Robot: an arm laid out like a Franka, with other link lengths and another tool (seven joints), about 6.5 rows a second.
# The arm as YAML. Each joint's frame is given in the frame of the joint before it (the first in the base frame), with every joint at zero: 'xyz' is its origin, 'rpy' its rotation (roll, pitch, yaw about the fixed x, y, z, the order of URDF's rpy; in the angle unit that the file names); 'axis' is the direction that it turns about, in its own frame. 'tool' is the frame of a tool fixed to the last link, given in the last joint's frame.
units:
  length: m
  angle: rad
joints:
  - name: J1
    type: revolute
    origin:
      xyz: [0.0, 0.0, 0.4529]
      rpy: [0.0, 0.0, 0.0]
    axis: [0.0, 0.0, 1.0]
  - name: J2
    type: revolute
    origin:
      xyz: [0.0, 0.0, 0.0]
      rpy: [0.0, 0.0, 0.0]
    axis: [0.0, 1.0, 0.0]
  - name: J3
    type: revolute
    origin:
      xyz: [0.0, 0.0, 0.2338]
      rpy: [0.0, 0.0, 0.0]
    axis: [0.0, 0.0, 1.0]
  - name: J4
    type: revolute
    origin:
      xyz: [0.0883, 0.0, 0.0]
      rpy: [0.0, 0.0, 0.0]
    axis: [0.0, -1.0, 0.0]
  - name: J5
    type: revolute
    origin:
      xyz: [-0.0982, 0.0, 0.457]
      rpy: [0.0, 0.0, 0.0]
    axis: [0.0, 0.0, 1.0]
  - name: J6
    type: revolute
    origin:
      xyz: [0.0, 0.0, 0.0]
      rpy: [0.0, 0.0, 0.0]
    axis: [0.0, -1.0, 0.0]
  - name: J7
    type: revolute
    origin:
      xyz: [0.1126, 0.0, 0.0]
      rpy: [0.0, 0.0, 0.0]
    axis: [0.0, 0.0, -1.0]
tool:
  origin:
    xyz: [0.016, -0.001, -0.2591]
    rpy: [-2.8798, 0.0, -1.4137]
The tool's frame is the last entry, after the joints.
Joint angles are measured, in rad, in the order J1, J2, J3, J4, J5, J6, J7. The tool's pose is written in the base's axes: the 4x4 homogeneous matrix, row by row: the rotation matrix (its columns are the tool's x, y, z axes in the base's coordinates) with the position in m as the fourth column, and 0 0 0 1 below. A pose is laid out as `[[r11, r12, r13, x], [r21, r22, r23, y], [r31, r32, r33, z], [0, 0, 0, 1]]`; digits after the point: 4 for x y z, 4 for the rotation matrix.
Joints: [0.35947, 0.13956, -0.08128, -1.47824, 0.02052, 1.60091, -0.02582]
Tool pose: [[0.4447, -0.8697, 0.2141, 0.6766], [-0.8956, -0.4286, 0.1193, 0.1991], [-0.0120, -0.2448, -0.9695, 0.4878], [0, 0, 0, 1]]
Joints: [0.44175, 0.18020, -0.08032, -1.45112, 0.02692, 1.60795, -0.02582]
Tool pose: [[0.5175, -0.8328, 0.1965, 0.6646], [-0.8555, -0.4992, 0.1375, 0.2593], [-0.0164, -0.2393, -0.9708, 0.4758], [0, 0, 0, 1]]
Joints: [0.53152, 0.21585, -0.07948, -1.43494, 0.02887, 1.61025, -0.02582]
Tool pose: [[0.5926, -0.7877, 0.1686, 0.6421], [-0.8053, -0.5744, 0.1469, 0.3209], [-0.0188, -0.2228, -0.9747, 0.4601], [0, 0, 0, 1]]
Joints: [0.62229, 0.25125, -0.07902, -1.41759, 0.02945, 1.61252, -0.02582]
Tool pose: [[0.6634, -0.7346, 0.1424, 0.6136], [-0.7480, -0.6461, 0.1520, 0.3805], [-0.0196, -0.2074, -0.9781, 0.4450], [0, 0, 0, 1]]
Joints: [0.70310, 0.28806, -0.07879, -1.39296, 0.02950, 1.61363, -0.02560]
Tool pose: [[0.7218, -0.6811, 0.1225, 0.5847], [-0.6918, -0.7053, 0.1546, 0.4321], [-0.0189, -0.1963, -0.9804, 0.4327], [0, 0, 0, 1]]
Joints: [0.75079, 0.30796, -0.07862, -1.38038, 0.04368, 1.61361, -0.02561]
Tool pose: [[0.7529, -0.6502, 0.1018, 0.5629], [-0.6573, -0.7352, 0.1654, 0.4639], [-0.0326, -0.1914, -0.9810, 0.4255], [0, 0, 0, 1]]
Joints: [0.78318, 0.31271, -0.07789, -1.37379, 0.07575, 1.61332, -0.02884]
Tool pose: [[0.7731, -0.6296, 0.0773, 0.5428], [-0.6311, -0.7512, 0.1935, 0.4894], [-0.0638, -0.1984, -0.9781, 0.4261], [0, 0, 0, 1]]
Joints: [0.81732, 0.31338, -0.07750, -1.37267, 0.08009, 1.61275, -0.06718]
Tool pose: [[0.8164, -0.5744, 0.0597, 0.5245], [-0.5732, -0.7934, 0.2049, 0.5092], [-0.0704, -0.2015, -0.9770, 0.4262], [0, 0, 0, 1]]
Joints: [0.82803, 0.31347, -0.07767, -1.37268, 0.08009, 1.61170, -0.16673]
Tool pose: [[0.8741, -0.4845, 0.0348, 0.5178], [-0.4797, -0.8498, 0.2182, 0.5156], [-0.0761, -0.2075, -0.9753, 0.4262], [0, 0, 0, 1]]
